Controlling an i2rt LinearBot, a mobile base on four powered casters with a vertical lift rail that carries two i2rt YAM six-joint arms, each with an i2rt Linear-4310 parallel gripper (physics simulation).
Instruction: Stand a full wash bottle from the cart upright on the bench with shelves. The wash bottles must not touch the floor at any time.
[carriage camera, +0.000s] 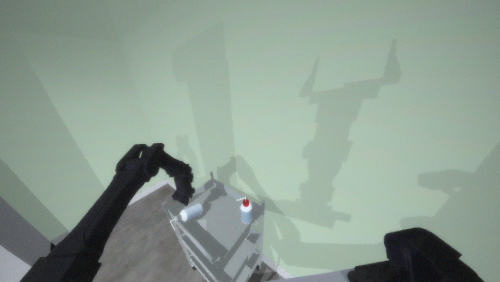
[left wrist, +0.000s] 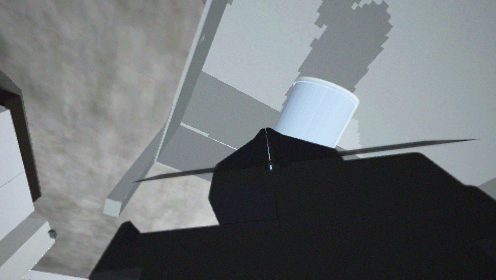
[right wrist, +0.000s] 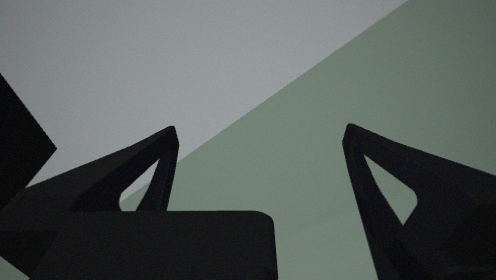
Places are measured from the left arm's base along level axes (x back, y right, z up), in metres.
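Pixels of known places: left gripper, fingertip midpoint: (carriage camera: 187, 205) (left wrist: 266, 135); right gripper, fingertip midpoint: (right wrist: 260, 134).
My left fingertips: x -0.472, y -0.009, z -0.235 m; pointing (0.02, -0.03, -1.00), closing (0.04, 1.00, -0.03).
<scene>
Behind a point stands the place of what it marks.
A pale blue wash bottle (carriage camera: 191, 213) {y 0.033, x -0.416, z -0.237 m} (left wrist: 320, 111) {y 0.035, x -0.478, z -0.248 m} lies on its side at the left edge of the cart's top; its nozzle end points left, and in the left wrist view the fingers hide part of it. A second wash bottle (carriage camera: 246, 212) {y 0.332, x -0.380, z -0.216 m} with a red cap stands upright at the cart's right side. The grey cart (carriage camera: 220, 220) {y 0.182, x -0.412, z -0.310 m} (left wrist: 425, 100) {y 0.166, x -0.436, z -0.310 m} stands below. My left gripper (carriage camera: 184, 201) {y -0.009, x -0.472, z -0.235 m} (left wrist: 266, 135) {y -0.009, x -0.472, z -0.235 m} is shut and empty, its fingertips together just above the lying bottle. My right gripper (right wrist: 260, 134) {y 0.659, x 0.272, z 0.634 m} is open and empty, far from the cart. The bench with shelves cannot be made out.
A green wall (carriage camera: 280, 100) {y 0.488, x -0.446, z 0.336 m} (right wrist: 310, 165) {y 0.823, x -0.167, z 1.000 m} rises behind the cart, with shadows of the arms on it. The brown-grey floor (carriage camera: 145, 240) {y -0.665, x -0.711, z -0.972 m} (left wrist: 100, 75) {y -0.749, x -0.454, z -0.972 m} shows left of the cart. White furniture with a dark edge (left wrist: 12, 165) {y -1.401, x -0.137, z -0.819 m} shows at the left in the left wrist view.
</scene>
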